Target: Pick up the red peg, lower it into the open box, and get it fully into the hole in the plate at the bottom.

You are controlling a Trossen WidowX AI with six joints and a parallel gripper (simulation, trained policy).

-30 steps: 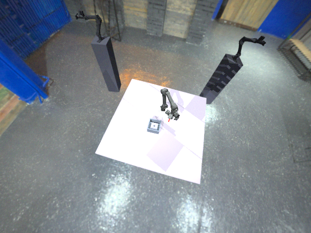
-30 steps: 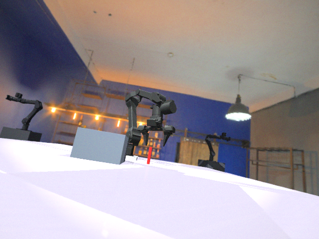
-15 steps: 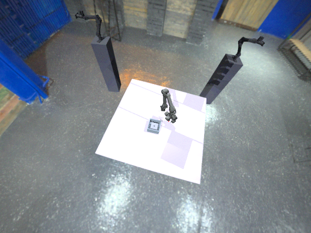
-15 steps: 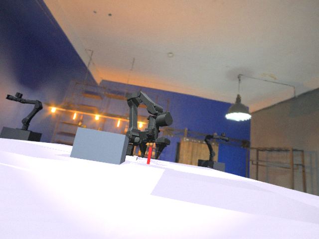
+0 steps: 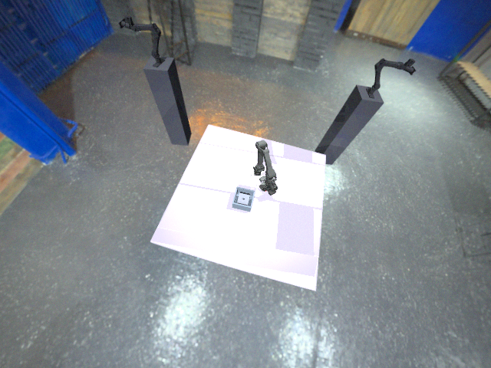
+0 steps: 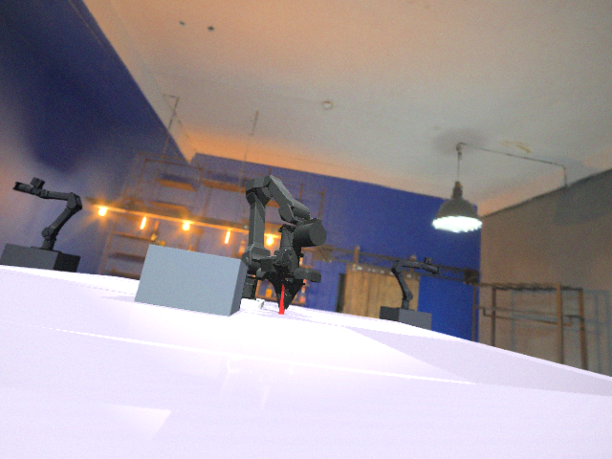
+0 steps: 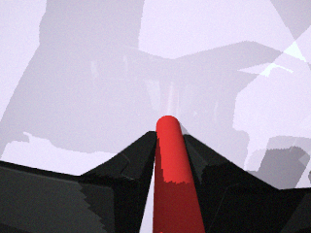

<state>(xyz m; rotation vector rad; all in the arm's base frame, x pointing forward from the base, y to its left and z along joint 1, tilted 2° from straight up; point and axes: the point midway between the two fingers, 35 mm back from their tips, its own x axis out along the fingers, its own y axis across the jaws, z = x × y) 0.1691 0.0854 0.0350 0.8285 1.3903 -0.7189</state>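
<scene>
Right now my gripper tip is 130 mm short of the grey box, 200 mm to the left of it and 10 mm below it. Round my gripper tip: red peg (30 mm above).
</scene>
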